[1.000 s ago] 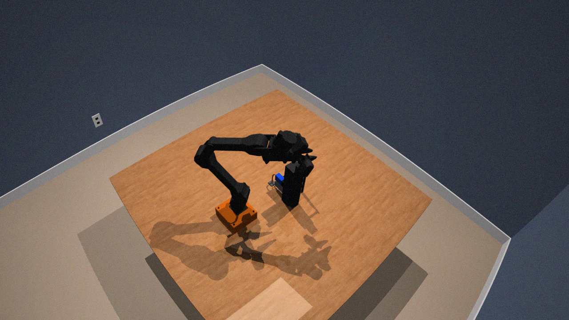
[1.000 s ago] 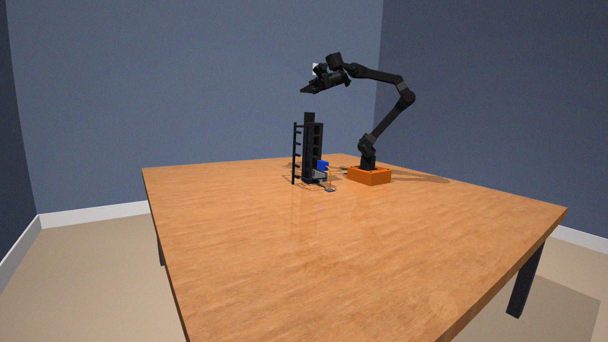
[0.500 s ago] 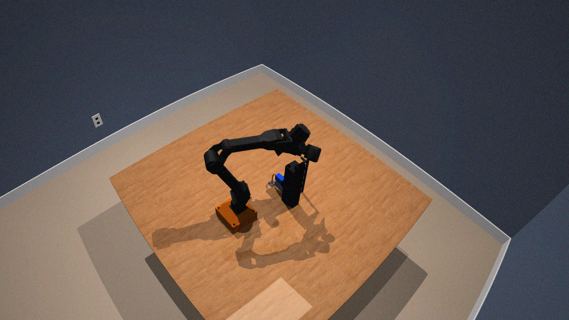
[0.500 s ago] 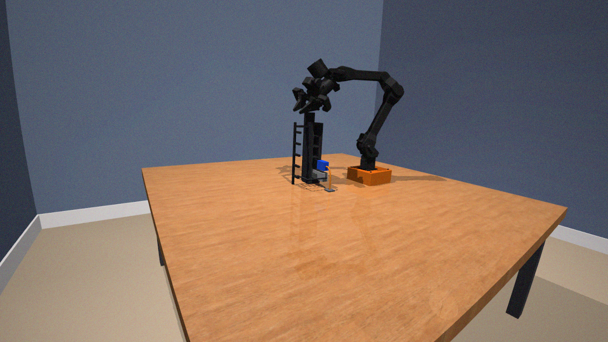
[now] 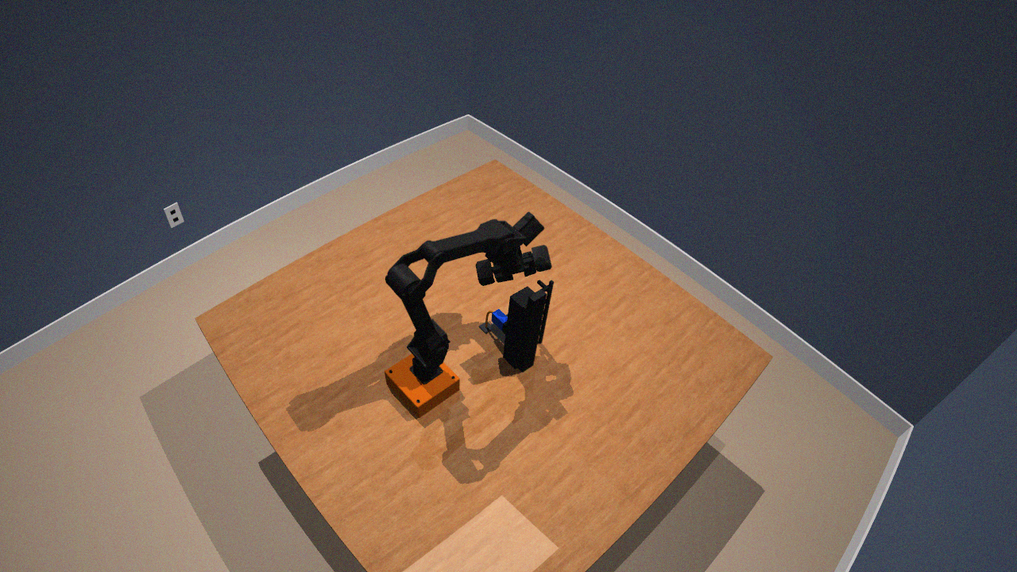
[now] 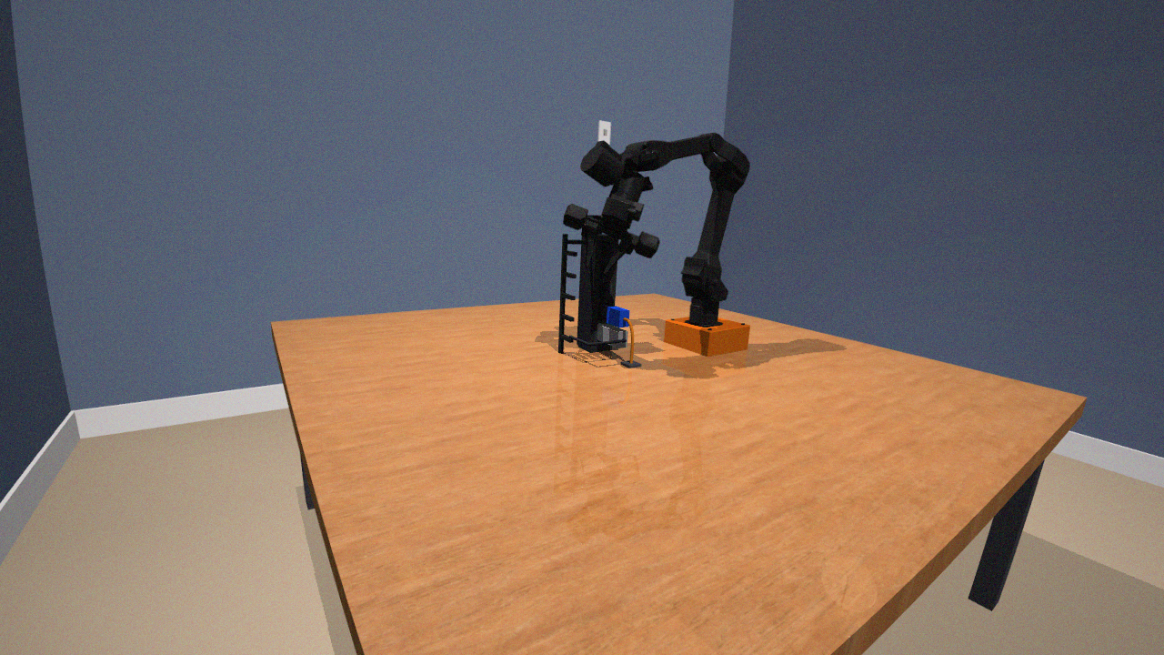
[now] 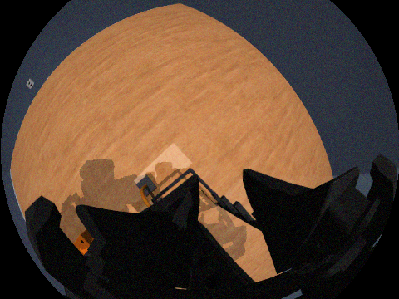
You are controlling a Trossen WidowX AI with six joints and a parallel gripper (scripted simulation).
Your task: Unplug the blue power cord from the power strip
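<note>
The blue plug lies 9 cm below my gripper tip, 8 cm behind it and 4 cm to the right of it. From my gripper tip the other things lie so: grey pad 18 cm below, 8 cm behind, 3 cm to the left.
</note>
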